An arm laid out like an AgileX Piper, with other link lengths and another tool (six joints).
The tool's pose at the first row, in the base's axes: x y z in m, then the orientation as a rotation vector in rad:
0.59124 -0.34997 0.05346 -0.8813 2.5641 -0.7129
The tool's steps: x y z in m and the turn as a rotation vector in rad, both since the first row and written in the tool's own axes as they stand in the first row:
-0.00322 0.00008 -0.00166 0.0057 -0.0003 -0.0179
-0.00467 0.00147 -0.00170 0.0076 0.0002 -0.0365
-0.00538 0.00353 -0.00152 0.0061 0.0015 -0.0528
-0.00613 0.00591 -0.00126 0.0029 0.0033 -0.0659
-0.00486 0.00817 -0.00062 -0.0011 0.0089 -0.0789
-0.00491 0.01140 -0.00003 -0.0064 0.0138 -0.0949
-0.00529 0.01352 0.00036 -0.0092 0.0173 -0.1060
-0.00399 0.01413 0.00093 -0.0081 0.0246 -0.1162
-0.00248 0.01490 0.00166 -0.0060 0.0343 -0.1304
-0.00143 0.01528 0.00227 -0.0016 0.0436 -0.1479
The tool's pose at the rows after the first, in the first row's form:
0.59286 -0.34727 0.05525 -0.9036 2.5557 -0.7248
0.59327 -0.34537 0.05472 -0.9278 2.5498 -0.7328
0.59291 -0.34357 0.05354 -0.9500 2.5471 -0.7364
0.59246 -0.34156 0.05211 -0.9684 2.5466 -0.7373
0.59073 -0.34105 0.05014 -0.9866 2.5498 -0.7395
0.58951 -0.33902 0.04787 -1.0093 2.5521 -0.7405
0.58897 -0.33747 0.04643 -1.0248 2.5532 -0.7424
0.58796 -0.33809 0.04543 -1.0374 2.5555 -0.7512
0.58680 -0.33879 0.04418 -1.0549 2.5580 -0.7638
0.58611 -0.33941 0.04332 -1.0761 2.5574 -0.7801

